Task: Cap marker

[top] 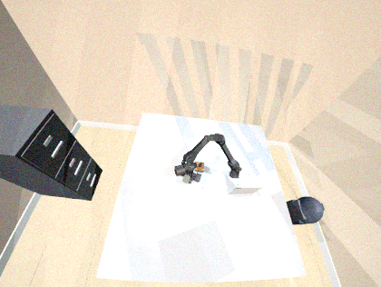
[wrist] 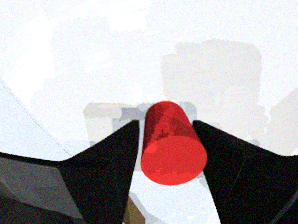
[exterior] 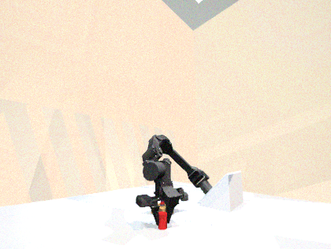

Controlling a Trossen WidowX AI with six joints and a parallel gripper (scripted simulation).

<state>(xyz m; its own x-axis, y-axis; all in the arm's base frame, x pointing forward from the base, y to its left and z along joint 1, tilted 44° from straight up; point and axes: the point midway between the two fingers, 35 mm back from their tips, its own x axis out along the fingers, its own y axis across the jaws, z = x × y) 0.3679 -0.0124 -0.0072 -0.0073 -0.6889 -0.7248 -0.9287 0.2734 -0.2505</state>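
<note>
Right now my gripper tip is 100 mm to the left of the dark marker, 100 mm past it and 60 mm below it. Round my gripper tip: tan holder block (100 mm to the right, 100 mm behind); then red cap (10 mm above).
</note>
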